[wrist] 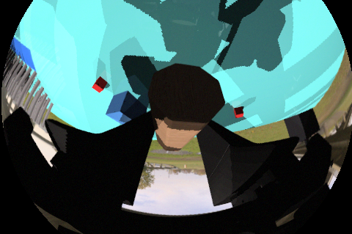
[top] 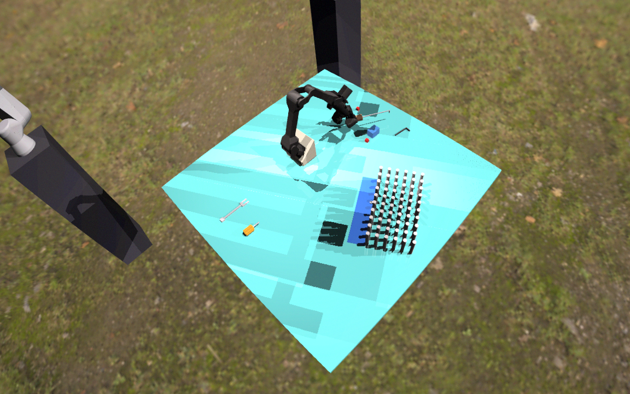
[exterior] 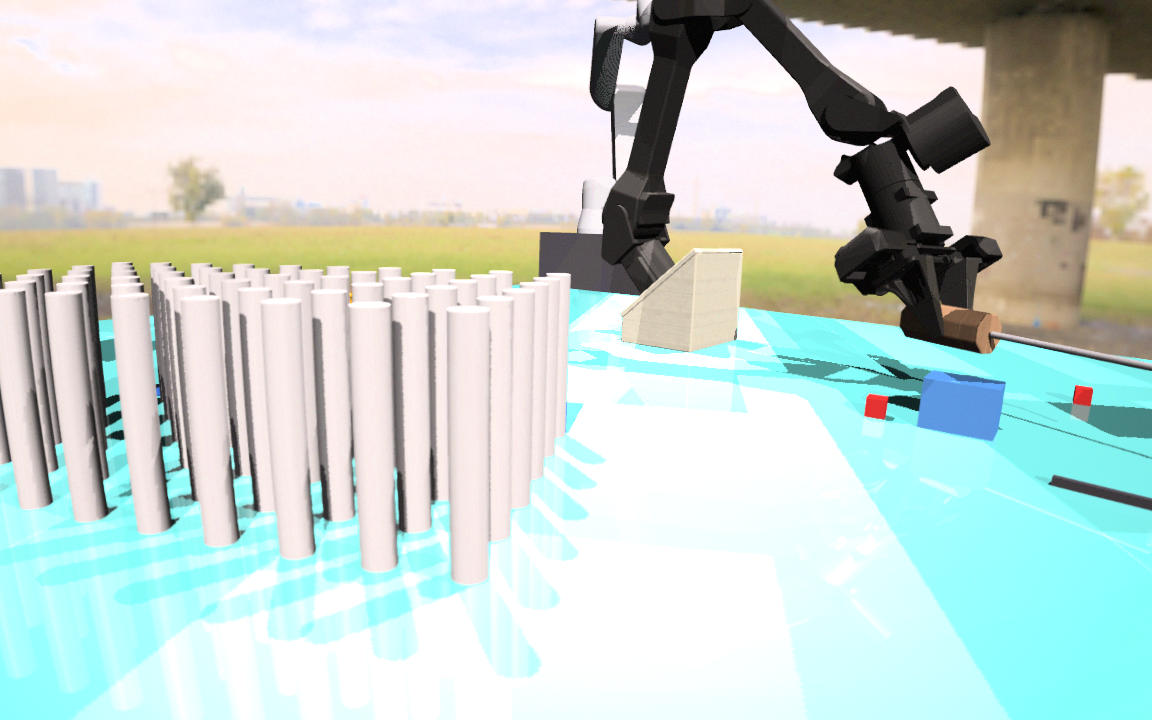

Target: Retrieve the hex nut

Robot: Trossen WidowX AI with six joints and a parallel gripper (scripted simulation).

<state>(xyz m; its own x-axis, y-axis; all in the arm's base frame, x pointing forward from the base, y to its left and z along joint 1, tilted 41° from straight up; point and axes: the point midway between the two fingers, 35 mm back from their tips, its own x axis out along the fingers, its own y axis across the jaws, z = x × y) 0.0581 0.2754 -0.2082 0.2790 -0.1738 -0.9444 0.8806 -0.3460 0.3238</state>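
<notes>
Now: gripper tip 50 mm short of the wooden-handled hook tool and 90 mm to the right of it. From my gripper tip the other things lie so: dark hex key: 220 mm ahead, 170 mm to the left, 60 mm below; blue cube: 110 mm ahead, 30 mm to the left, 40 mm below; tiny grey hex nut: 390 mm ahead, 320 mm to the right, 60 mm below.
</notes>
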